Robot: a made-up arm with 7 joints. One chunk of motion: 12 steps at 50 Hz.
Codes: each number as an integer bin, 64 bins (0 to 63) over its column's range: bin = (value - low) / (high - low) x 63, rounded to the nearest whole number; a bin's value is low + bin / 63 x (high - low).
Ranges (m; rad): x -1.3..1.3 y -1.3..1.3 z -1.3..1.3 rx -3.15..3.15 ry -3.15..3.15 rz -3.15..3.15
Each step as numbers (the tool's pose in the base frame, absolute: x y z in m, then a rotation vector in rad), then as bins.
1 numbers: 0.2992 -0.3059 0.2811 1.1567 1.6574 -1.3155
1 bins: 39 24 38 43 48 18
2 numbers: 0.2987 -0.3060 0.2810 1.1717 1.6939 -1.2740
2 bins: 39 24 38 43 48 19
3 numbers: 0.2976 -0.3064 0.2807 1.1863 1.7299 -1.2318
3 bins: 39 24 38 43 49 19
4 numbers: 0.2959 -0.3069 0.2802 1.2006 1.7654 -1.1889
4 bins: 39 24 38 44 49 20
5 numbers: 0.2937 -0.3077 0.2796 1.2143 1.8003 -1.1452
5 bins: 39 24 38 44 50 20
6 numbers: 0.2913 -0.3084 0.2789 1.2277 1.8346 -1.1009
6 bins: 39 24 38 44 50 20
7 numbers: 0.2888 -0.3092 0.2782 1.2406 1.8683 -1.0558
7 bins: 38 24 38 44 50 21
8 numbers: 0.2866 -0.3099 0.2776 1.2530 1.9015 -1.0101
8 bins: 38 24 38 44 51 21
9 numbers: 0.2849 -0.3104 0.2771 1.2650 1.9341 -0.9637
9 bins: 38 24 38 44 51 22
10 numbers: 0.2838 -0.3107 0.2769 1.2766 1.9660 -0.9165
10 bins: 38 24 38 44 51 22
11 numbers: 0.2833 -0.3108 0.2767 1.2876 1.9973 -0.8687
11 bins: 38 24 38 44 51 23
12 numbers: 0.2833 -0.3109 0.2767 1.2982 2.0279 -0.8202
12 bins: 38 24 38 44 52 23
